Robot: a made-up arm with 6 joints.
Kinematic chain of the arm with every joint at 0, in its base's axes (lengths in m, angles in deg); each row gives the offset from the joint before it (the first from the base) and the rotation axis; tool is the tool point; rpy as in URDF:
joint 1: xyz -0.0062 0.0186 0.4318 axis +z
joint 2: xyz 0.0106 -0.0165 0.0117 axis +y
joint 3: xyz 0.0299 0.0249 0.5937 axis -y
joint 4: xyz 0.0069 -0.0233 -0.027 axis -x
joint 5: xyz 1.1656 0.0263 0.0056 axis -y
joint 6: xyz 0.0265 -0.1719 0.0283 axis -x
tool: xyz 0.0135 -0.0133 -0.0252 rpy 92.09 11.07 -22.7
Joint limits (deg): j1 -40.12..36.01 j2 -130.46..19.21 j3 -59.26..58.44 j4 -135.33..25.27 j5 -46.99..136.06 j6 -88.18..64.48
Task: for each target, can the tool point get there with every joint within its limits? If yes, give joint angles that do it. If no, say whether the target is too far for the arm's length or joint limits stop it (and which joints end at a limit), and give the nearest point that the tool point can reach.
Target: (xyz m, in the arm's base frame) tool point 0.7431 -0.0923 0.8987
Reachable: yes | joints -3.76 -56.60 -42.99 -76.25 -10.96 20.56
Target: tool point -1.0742 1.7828 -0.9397
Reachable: no: too far | nearest point -1.2187 1.1628 -0.0019 | short by 1.133 m
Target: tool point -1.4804 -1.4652 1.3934
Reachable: no: too far | nearest point -1.2047 -1.0617 1.1828 | short by 0.532 m
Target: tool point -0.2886 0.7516 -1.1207
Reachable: no: joint limits stop it (at a limit: joint 1, joint 2, joint 3, joint 4, joint 5, joint 6) | nearest point 0.1988 0.3053 -0.2317 | short by 1.108 m
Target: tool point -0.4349 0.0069 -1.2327
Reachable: no: joint limits stop it (at a limit: joint 1, joint 2, joint 3, joint 6) | nearest point 0.1738 -0.2142 -0.2421 | short by 1.184 m
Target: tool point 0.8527 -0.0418 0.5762
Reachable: yes | joints 0.23 -35.21 -45.14 -74.31 7.01 -30.64
